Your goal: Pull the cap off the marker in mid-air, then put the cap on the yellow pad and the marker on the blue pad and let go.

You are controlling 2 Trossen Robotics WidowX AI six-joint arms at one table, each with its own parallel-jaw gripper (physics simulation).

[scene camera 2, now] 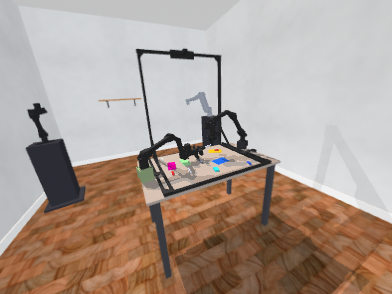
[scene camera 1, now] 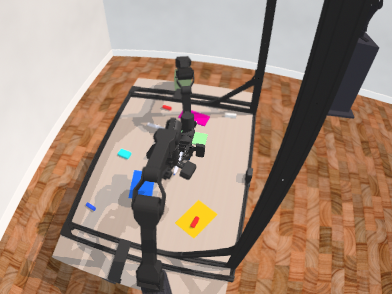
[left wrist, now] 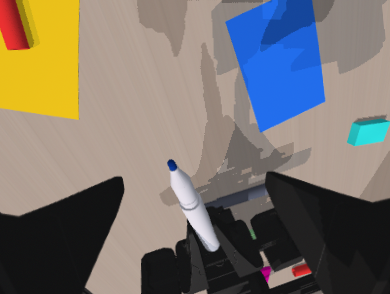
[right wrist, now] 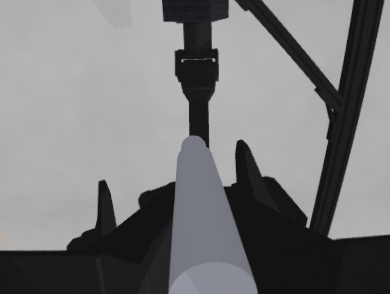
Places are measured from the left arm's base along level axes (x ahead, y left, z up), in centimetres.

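Pixels of known places: left gripper, fingertip midpoint: [scene camera 2: 210, 144] [scene camera 1: 172, 170] [left wrist: 195, 181] [right wrist: 176, 162]; right gripper, fingertip midpoint: [scene camera 2: 204, 147] [left wrist: 201, 224] [right wrist: 199, 198]; left arm's base, link origin: [scene camera 2: 242, 140] [scene camera 1: 153, 284] [right wrist: 197, 19]; right arm's base, link origin: [scene camera 2: 144, 167].
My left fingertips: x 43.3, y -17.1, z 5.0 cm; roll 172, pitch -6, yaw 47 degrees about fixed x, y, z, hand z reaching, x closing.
For each thing: its middle in the pictures, then the offset to it from my left fingertips.
- red cap, body centre: [left wrist: 9, 22] [scene camera 1: 194, 222] dx -18.8, dy -4.4, dz -12.9 cm
- yellow pad, body centre: [left wrist: 26, 44] [scene camera 1: 196, 218] dx -17.2, dy -5.4, dz -13.8 cm
- blue pad, body centre: [left wrist: 282, 66] [scene camera 1: 142, 184] [scene camera 2: 220, 160] dx +4.7, dy +13.8, dz -13.8 cm
- white marker, body centre: [right wrist: 197, 176] [left wrist: 196, 213] dx +4.2, dy -3.3, dz -2.4 cm
- cyan block, body centre: [left wrist: 368, 132] [scene camera 1: 124, 153] dx +23.6, dy +19.9, dz -13.1 cm
- small blue block, body centre: [scene camera 1: 90, 206] dx -2.3, dy +39.6, dz -12.8 cm
- Magenta, body centre: [scene camera 1: 194, 117] dx +39.0, dy -19.3, dz -13.4 cm
- red block, body centre: [left wrist: 302, 269] [scene camera 1: 167, 107] dx +49.4, dy -6.5, dz -12.8 cm
- white block, body centre: [scene camera 1: 230, 115] dx +34.7, dy -38.3, dz -12.7 cm
The red cap [scene camera 1: 194, 222] [left wrist: 13, 27] lies on the yellow pad [scene camera 1: 200, 208] [left wrist: 55, 75]. The blue pad [scene camera 1: 142, 177] [scene camera 2: 220, 160] [left wrist: 280, 90] has no marker on it. My right gripper [left wrist: 201, 224] [right wrist: 199, 198] is shut on the white marker [left wrist: 190, 200] [right wrist: 202, 220] and holds it above the table, with its uncapped blue tip pointing out. My left gripper [left wrist: 195, 181] [right wrist: 176, 162] is open and empty, its fingers standing apart on either side of the marker's line. In scene camera 1 the left arm partly hides both grippers and the marker.
A cyan block [scene camera 1: 124, 154] [left wrist: 367, 132] and a small blue block [scene camera 1: 90, 206] lie toward the left of the table in scene camera 1. Magenta [scene camera 1: 202, 119] and green [scene camera 1: 200, 138] pads, a red block [scene camera 1: 167, 107] and a white block [scene camera 1: 230, 115] lie farther up.
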